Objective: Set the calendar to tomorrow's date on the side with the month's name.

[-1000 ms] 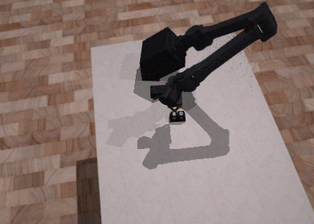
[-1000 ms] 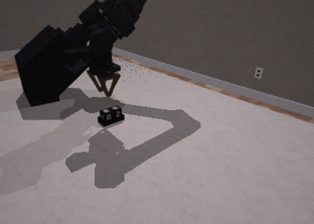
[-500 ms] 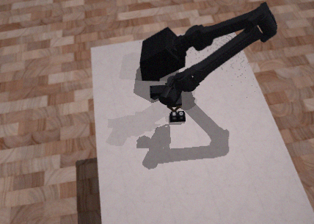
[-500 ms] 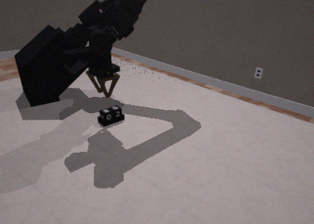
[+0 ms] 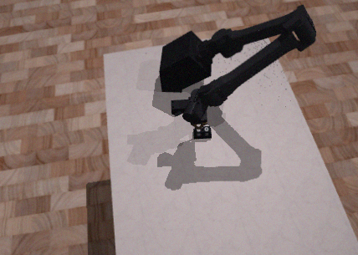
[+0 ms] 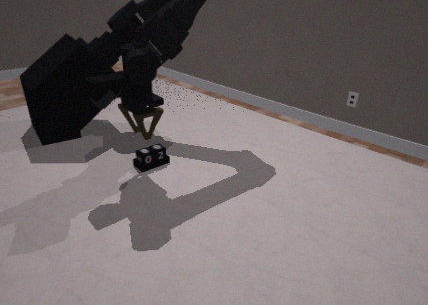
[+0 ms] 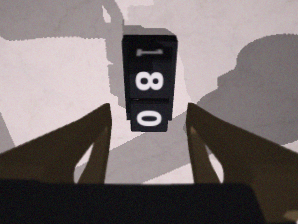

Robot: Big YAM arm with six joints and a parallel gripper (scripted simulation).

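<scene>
The black digit cube lies 7 cm below my hand. From my hand the other things lie so: black tray (8 cm below, 2 cm to the left).
</scene>
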